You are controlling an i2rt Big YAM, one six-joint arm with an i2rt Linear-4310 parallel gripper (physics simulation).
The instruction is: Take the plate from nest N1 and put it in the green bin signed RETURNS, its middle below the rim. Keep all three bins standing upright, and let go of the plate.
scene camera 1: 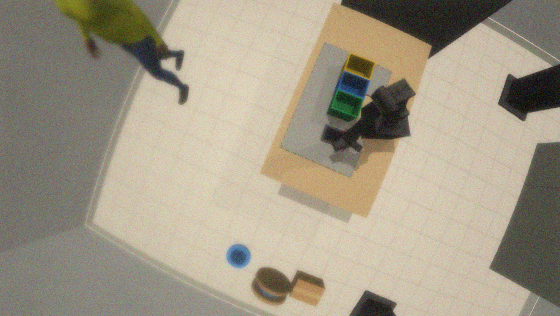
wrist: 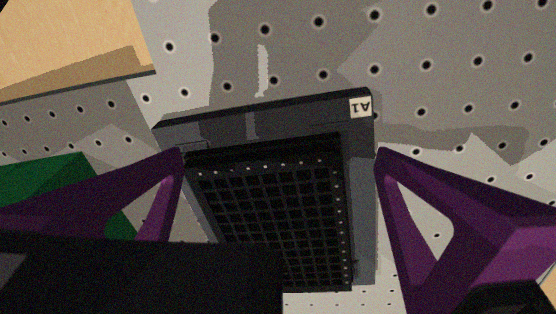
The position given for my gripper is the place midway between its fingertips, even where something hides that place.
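Observation:
My gripper (wrist: pixel 278 158), visible. Green bin (scene camera 1: pixel 345 106), visible. Black plate (wrist: pixel 289 194), same.

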